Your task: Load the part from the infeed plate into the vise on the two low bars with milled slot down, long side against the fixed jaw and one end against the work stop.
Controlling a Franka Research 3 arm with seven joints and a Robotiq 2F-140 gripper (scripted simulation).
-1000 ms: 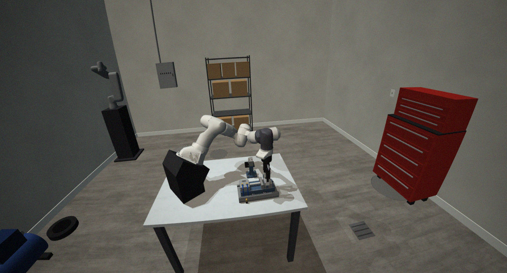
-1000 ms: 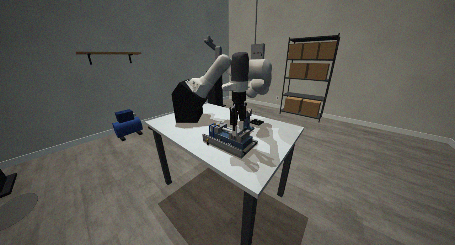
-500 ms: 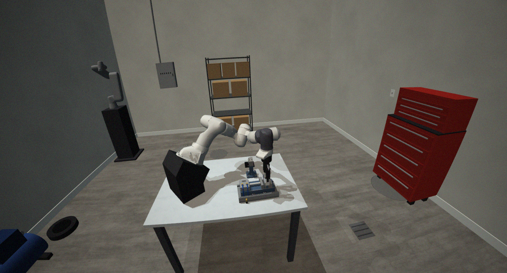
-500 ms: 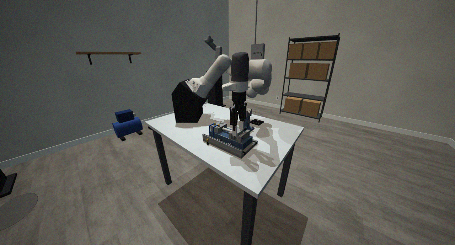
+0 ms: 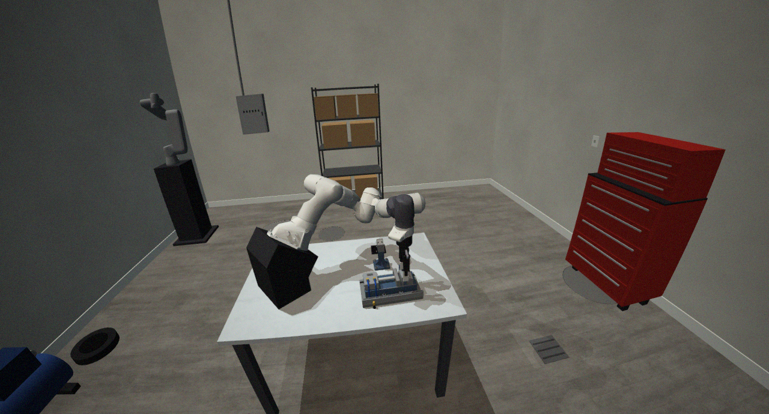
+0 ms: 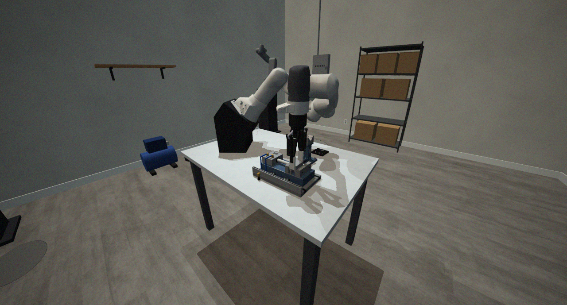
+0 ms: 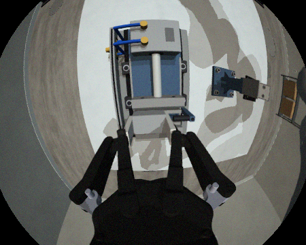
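The part lies 30 mm below my hand. From my hand the other things lie so: black infeed plate 400 mm to the left, 120 mm below, 70 mm behind.
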